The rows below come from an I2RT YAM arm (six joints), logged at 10 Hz.
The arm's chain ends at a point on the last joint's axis. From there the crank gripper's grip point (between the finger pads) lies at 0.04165 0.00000 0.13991 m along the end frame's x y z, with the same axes.
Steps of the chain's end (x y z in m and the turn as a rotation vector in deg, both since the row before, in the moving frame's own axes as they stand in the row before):
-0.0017 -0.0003 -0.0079 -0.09 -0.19 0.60
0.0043 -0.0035 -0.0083 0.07 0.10 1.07
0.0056 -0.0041 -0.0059 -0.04 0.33 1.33
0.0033 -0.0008 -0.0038 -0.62 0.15 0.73
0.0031 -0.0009 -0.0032 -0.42 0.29 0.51
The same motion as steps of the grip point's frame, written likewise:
-0.0022 0.0004 -0.0078 -0.09 -0.19 0.60
0.0045 -0.0029 -0.0084 0.07 0.10 1.07
0.0064 -0.0030 -0.0061 -0.04 0.33 1.33
0.0037 0.0012 -0.0039 -0.62 0.15 0.73
0.0038 0.0005 -0.0034 -0.42 0.29 0.51

